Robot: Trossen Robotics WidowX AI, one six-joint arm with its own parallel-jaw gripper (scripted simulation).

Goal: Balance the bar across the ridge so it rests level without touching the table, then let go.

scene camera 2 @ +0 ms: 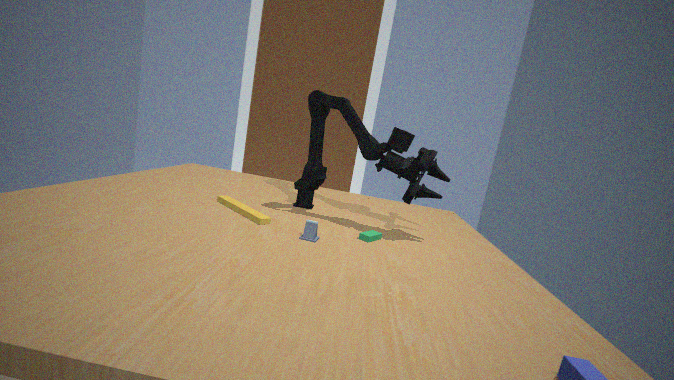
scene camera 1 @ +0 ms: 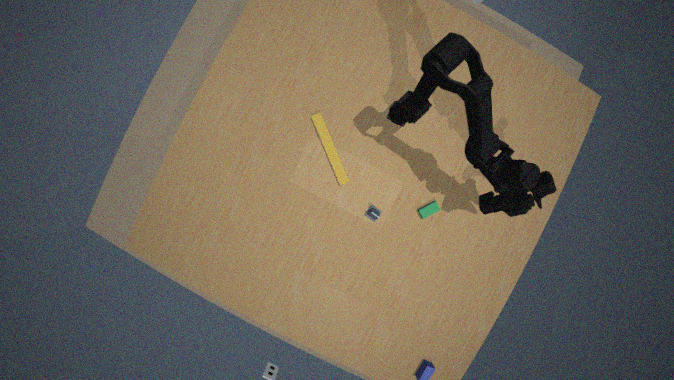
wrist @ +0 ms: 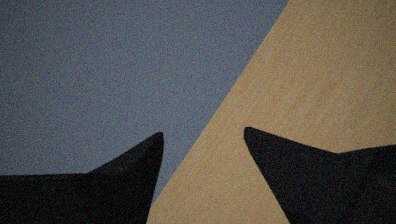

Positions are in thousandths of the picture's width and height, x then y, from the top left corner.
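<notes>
Open and holding nothing, the gripper (scene camera 1: 784, 557) appears also at (scene camera 2: 661, 499) and at (wrist: 516, 600). The scene has a yellow bar (scene camera 1: 471, 314) too, but in the wrist view the bar is out of frame.
</notes>
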